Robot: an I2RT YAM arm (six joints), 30 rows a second.
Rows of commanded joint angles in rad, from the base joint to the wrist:
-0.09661 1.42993 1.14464 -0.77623 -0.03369 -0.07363
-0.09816 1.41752 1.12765 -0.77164 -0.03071 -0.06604
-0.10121 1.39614 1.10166 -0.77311 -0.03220 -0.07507
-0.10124 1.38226 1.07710 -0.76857 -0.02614 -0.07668
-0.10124 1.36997 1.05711 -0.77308 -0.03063 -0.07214
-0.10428 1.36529 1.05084 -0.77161 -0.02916 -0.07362
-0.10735 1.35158 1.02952 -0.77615 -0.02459 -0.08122
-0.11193 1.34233 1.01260 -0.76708 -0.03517 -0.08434
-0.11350 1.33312 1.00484 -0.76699 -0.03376 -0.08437
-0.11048 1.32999 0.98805 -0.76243 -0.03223 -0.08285
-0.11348 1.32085 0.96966 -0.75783 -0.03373 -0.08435
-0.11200 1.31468 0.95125 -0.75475 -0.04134 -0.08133
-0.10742 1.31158 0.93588 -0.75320 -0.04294 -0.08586
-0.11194 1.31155 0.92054 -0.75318 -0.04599 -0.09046
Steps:
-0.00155 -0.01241 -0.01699 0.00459 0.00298 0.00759
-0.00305 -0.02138 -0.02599 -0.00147 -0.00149 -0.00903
-0.00003 -0.01388 -0.02456 0.00454 0.00606 -0.00161
0.00000 -0.01229 -0.01999 -0.00451 -0.00449 0.00454
-0.00304 -0.00468 -0.00627 0.00147 0.00147 -0.00148
-0.00307 -0.01371 -0.02132 -0.00454 0.00457 -0.00760
-0.00458 -0.00925 -0.01692 0.00907 -0.01058 -0.00312
-0.00157 -0.00921 -0.00776 0.00009 0.00141 -0.00003
0.00302 -0.00313 -0.01679 0.00456 0.00153 0.00152
-0.00300 -0.00914 -0.01839 0.00460 -0.00150 -0.00150
0.00148 -0.00617 -0.01841 0.00308 -0.00761 0.00302
0.00458 -0.00310 -0.01537 0.00155 -0.00160 -0.00453
-0.00452 -0.00003 -0.01534 0.00002 -0.00305 -0.00460

